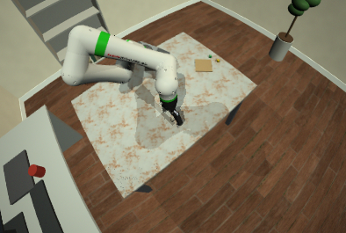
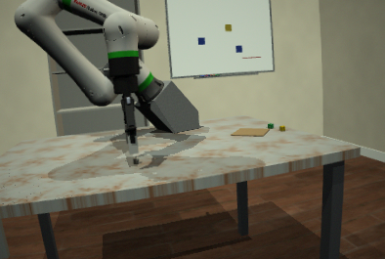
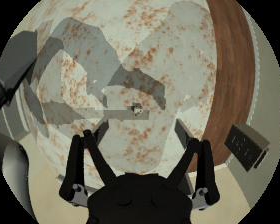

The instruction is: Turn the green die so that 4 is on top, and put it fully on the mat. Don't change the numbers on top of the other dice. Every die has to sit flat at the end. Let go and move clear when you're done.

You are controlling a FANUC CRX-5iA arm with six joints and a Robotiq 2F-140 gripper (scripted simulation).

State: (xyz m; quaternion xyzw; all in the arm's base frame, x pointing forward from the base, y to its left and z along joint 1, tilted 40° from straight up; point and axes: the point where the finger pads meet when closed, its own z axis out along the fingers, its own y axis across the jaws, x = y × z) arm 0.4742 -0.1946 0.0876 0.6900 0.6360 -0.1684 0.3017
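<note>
Now: hand 1 cm past the grey die, 1 cm to the right of it and 5 cm above it. The rest, counted from my hand: tan mat 15 cm behind, 55 cm to the left, 6 cm below; green die 17 cm behind, 67 cm to the left, 5 cm below; yellow die 9 cm behind, 67 cm to the left, 5 cm below.
</note>
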